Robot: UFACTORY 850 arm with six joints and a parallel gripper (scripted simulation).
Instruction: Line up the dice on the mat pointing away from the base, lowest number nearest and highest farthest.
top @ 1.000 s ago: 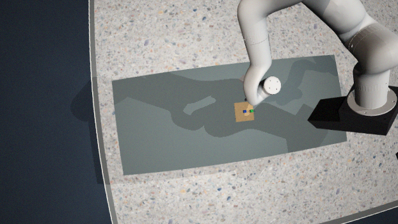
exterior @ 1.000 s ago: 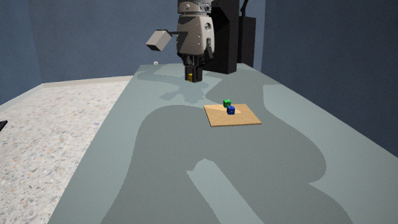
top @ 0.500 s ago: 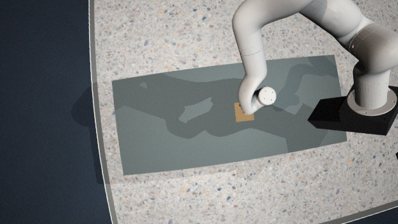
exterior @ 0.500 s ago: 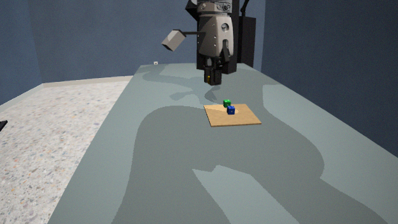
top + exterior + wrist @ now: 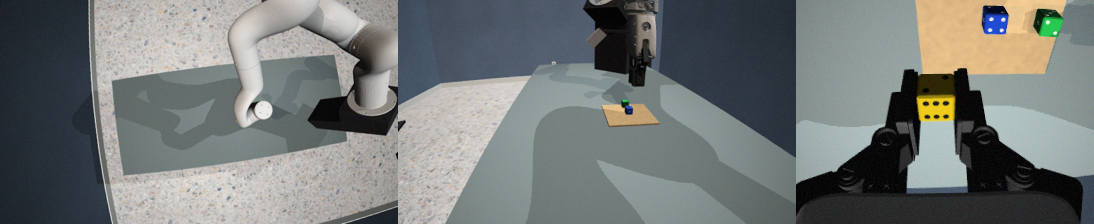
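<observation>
The blue die lies 11 cm below my hand, 5 cm behind it and 2 cm to the left of it. Also, from my hand: tan mat 12 cm below, 5 cm behind, 2 cm to the left; then yellow die 1 cm below; then green die 11 cm below, 9 cm behind, 5 cm to the left.
</observation>
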